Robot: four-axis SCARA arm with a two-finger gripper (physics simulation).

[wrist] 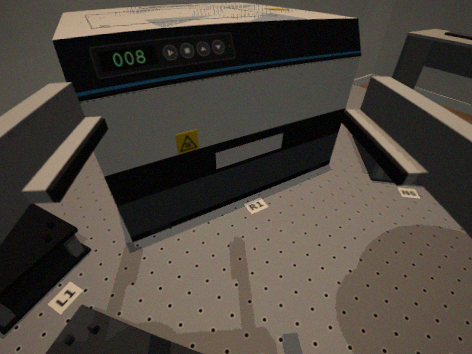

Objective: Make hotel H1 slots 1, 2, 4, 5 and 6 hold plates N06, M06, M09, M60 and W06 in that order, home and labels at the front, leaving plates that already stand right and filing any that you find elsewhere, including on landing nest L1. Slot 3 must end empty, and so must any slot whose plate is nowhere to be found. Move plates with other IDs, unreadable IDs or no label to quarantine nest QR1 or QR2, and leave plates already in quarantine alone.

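Observation:
My gripper [227, 100] is open, with nothing between its two pale, dark-edged fingers, which stand at the left and right of the wrist view. The black landing nest L1 [35, 237] shows partly at the lower left, below the left finger; no plate shows on the visible part. Its white L1 label [65, 298] lies on the deck beside it. The hotel H1, quarantine nests QR1 and QR2, and any plates do not show in the wrist view.
A large instrument [215, 107] with an 008 display stands ahead, by the R1 label [256, 205]. A dark block [120, 332] is at the bottom left. Another label [409, 192], hard to read, lies below the right finger. A grey device [410, 60] stands at the upper right.

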